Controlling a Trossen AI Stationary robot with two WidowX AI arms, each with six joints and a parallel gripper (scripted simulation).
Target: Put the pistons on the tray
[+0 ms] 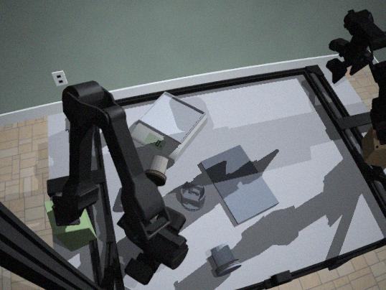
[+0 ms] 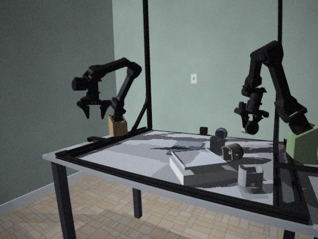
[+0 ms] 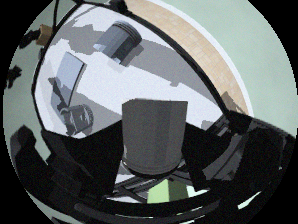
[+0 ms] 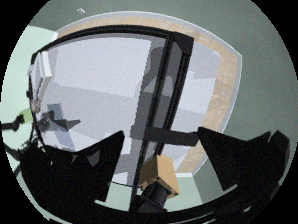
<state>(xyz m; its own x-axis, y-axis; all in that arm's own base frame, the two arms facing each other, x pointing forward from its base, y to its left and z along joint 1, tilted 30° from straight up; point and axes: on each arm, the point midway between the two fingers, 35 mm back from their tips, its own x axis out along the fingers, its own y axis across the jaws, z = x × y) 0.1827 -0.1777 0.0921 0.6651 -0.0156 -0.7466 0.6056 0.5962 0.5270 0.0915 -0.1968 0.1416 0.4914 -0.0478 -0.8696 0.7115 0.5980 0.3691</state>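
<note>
The white scale is 450 mm ahead of my left hand, 140 mm to the right of it and 80 mm below it. Round my left hand: flat steel tray: 290 mm to the right, 190 mm ahead, 130 mm below.
</note>
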